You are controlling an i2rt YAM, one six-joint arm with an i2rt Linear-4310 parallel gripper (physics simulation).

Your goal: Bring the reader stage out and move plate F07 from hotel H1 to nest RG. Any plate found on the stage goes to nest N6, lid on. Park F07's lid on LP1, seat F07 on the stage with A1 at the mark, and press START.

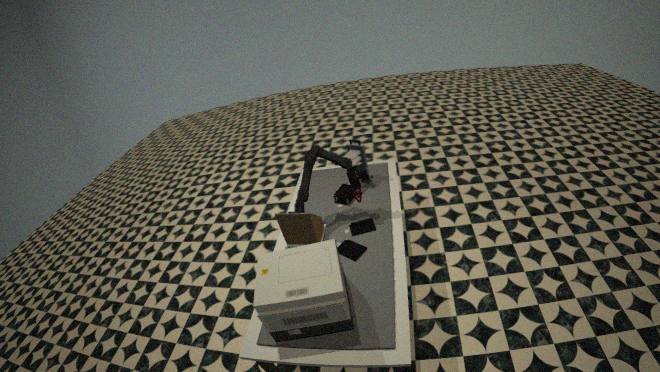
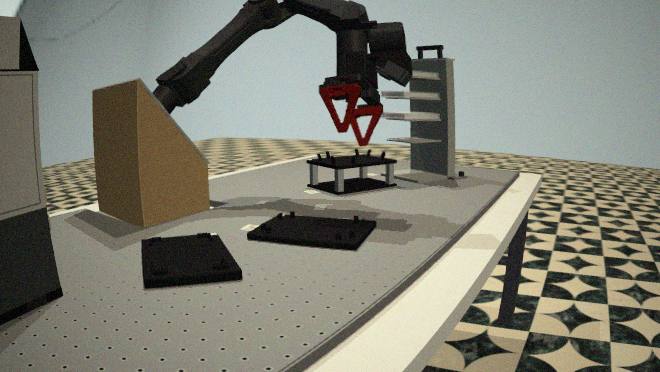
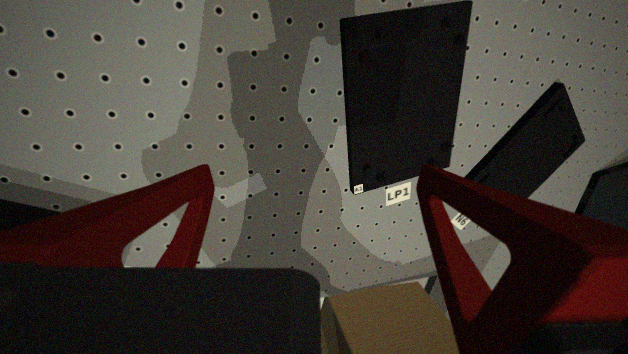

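Seen in the pictures: gripper, between the fingertips: (image 1: 359, 200) (image 2: 353, 139) (image 3: 315, 176); arm's base, origin of its link: (image 1: 299, 215) (image 2: 147, 121).
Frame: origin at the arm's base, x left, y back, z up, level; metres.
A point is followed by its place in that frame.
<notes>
My gripper (image 1: 358, 195) @[x 0.203, y -0.356, z -0.045 m] (image 2: 353, 138) @[x 0.203, y -0.356, z -0.045 m] (image 3: 315, 176) @[x 0.203, y -0.356, z -0.045 m] is open and empty, its red fingers pointing down above a raised black nest on pale posts (image 2: 351, 161) @[x 0.361, y -0.237, z -0.109 m]. The black nest LP1 (image 1: 363, 226) @[x 0.070, y -0.386, z -0.163 m] (image 2: 312, 232) @[x 0.052, y -0.393, z -0.163 m] (image 3: 405, 95) @[x 0.080, y -0.387, z -0.163 m] is bare, with its A1 tag at one corner. The nest N6 (image 1: 352, 250) @[x -0.149, y -0.349, z -0.161 m] (image 2: 191, 261) @[x -0.147, y -0.368, z -0.161 m] (image 3: 532, 145) @[x -0.126, y -0.361, z -0.161 m] lies bare beside it. A shelf tower (image 2: 432, 125) @[x 0.644, y -0.293, z -0.041 m], apparently the hotel, stands behind the gripper; plate F07 cannot be made out. The large pale reader (image 1: 300, 270) @[x -0.564, y -0.222, z 0.138 m] (image 2: 20, 140) @[x -0.350, y -0.339, z 0.008 m] shows no stage outside it. START does not show.
A tan wedge-shaped box (image 1: 301, 228) @[x -0.084, y -0.030, z -0.040 m] (image 2: 172, 170) @[x -0.007, y -0.113, z -0.089 m] (image 3: 390, 315) @[x 0.003, y -0.113, z -0.137 m] stands between the arm base and the reader. The perforated deck (image 2: 215, 325) @[x -0.219, y -0.505, z -0.173 m] has a pale table border (image 2: 425, 290) @[x 0.000, y -0.604, z -0.186 m] along its edge. The tower has a black handle (image 2: 430, 48) @[x 0.654, y -0.290, z 0.167 m] on top.
</notes>
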